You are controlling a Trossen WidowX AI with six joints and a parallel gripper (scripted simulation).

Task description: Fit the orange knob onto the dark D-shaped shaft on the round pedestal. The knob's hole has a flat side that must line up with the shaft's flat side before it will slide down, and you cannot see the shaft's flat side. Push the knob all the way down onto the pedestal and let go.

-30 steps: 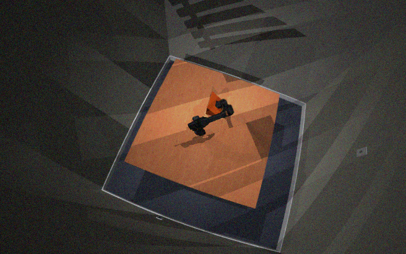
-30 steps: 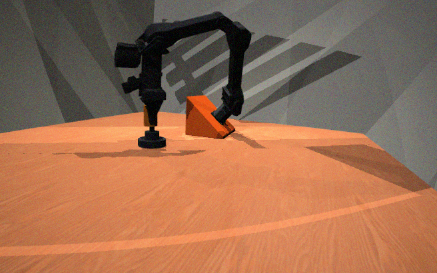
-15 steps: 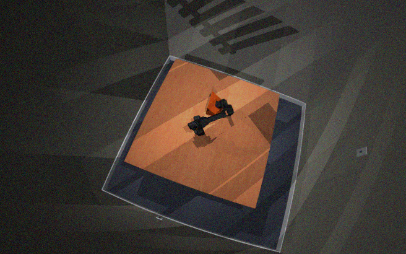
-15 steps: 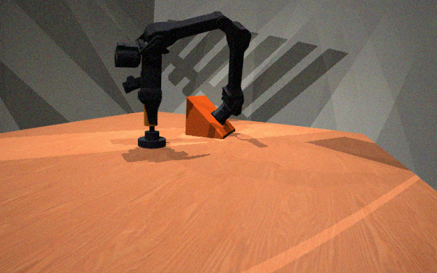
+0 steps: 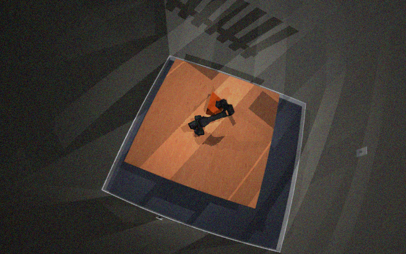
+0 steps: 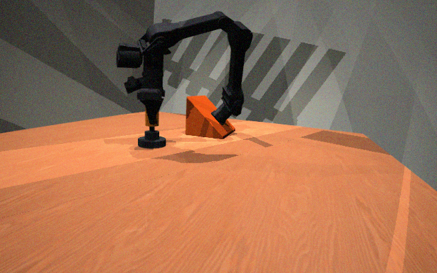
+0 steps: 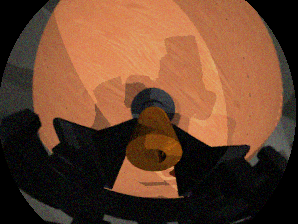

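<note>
The orange knob lies 20 mm above my gripper tip. The rest, counted from my gripper tip: dark round pedestal (40 mm below).
</note>
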